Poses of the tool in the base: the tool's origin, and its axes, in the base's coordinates. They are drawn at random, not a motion.
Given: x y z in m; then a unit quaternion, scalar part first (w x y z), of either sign.
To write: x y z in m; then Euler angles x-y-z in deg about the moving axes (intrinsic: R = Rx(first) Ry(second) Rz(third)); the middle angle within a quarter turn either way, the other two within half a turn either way. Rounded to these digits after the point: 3 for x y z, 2 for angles.
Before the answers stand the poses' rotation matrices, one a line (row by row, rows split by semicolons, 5 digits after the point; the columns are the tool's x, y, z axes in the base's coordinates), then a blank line. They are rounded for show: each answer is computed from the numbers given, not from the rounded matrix.
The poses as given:
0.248 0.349 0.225 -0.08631 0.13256 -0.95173 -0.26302
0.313 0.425 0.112 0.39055 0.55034 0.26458 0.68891
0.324 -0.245 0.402 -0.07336 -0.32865 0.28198 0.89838
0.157 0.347 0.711 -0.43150 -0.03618 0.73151 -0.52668
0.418 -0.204 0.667 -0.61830 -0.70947 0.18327 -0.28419
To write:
-0.94996 -0.29773 0.09456; -0.20692 0.82650 0.52354; -0.23402 0.47777 -0.84674
-0.08920 -0.24689 0.96493; 0.82932 -0.55494 -0.06533; 0.55160 0.79441 0.25425
-0.77321 -0.05354 -0.63188; -0.31716 -0.83021 0.45843; -0.54914 0.55487 0.62495
-0.62500 -0.50746 -0.59318; 0.40159 0.44260 -0.80177; 0.66940 -0.73932 -0.07283
0.77130 -0.61148 0.17662; 0.09138 -0.16823 -0.98150; 0.62988 0.77317 -0.07388

0.248 0.349 0.225 -148.27 5.43 162.60
0.313 0.425 0.112 14.41 74.78 109.86
0.324 -0.245 0.402 -36.26 -39.19 176.04
0.157 0.347 0.711 95.19 -36.38 140.93
0.418 -0.204 0.667 94.30 10.17 38.41

